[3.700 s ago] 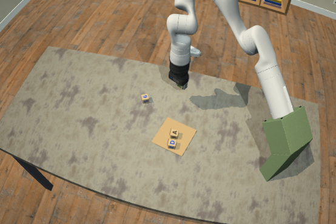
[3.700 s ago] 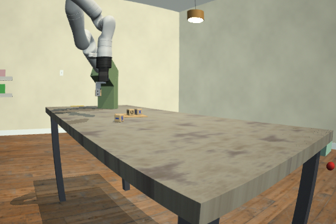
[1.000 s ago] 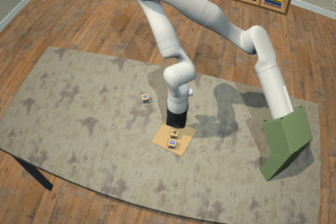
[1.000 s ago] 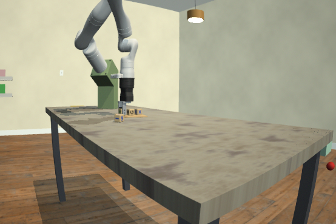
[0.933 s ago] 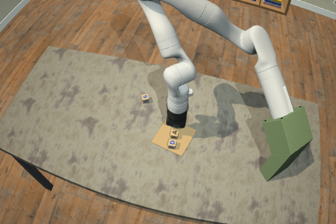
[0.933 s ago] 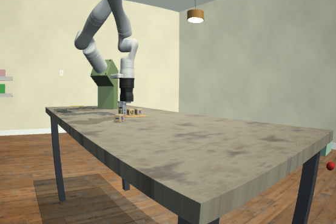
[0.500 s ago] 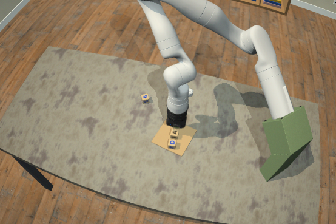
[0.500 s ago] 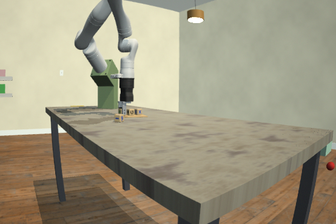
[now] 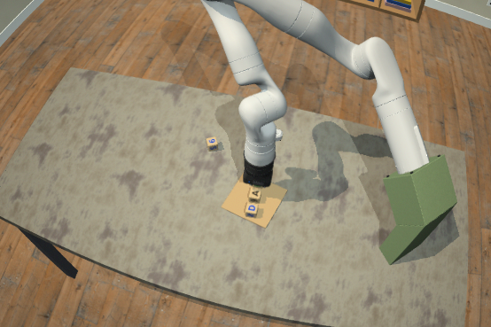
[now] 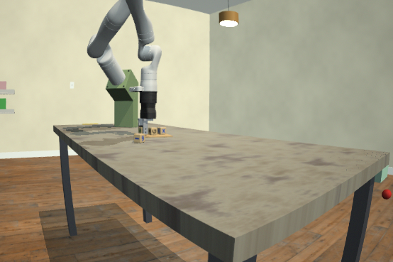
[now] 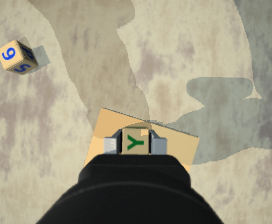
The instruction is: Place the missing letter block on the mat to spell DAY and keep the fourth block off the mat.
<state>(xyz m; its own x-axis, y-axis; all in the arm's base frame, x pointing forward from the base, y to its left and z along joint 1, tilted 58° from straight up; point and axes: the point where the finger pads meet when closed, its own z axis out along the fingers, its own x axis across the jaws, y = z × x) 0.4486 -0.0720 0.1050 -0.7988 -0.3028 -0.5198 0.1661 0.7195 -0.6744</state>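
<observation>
My gripper is now right at the Y block. From my hand the other things lie so: 6 block 140 mm ahead, 130 mm to the right, 10 mm below; D block 90 mm to the left, 20 mm ahead, 10 mm below.
</observation>
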